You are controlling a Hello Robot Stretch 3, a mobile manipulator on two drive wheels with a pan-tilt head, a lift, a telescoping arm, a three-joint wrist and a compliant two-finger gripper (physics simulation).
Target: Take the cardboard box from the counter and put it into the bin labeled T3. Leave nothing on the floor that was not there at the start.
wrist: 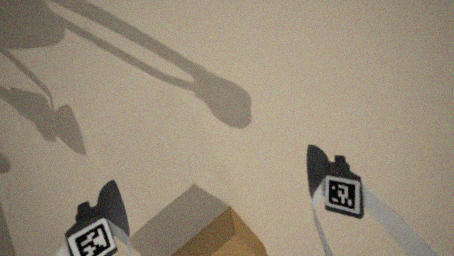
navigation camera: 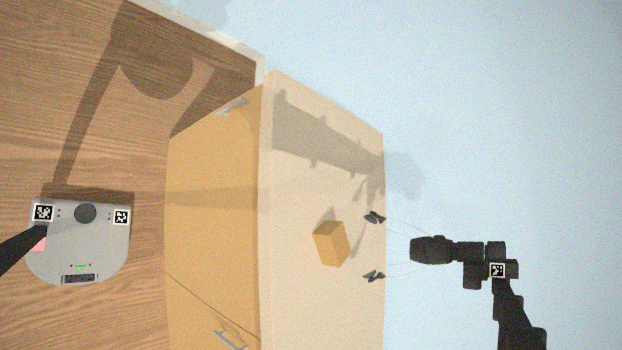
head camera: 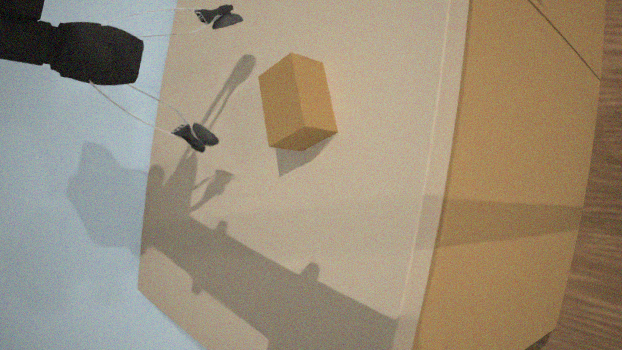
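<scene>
The cardboard box is a plain orange-brown block on the pale counter. In the wrist view part of it shows at the bottom edge, with its shadow beside it. My gripper is open and empty. Its two dark fingertips are wide apart, above the counter on the wall side of the box. In the head and navigation views the box lies apart from both fingertips. The bin labeled T3 does not show in these views.
The cabinet front has grey handles and drops to the wood floor. My round-backed base stands on that floor in front of the cabinet. A pale blue wall surface borders the counter. Arm shadows fall across the counter.
</scene>
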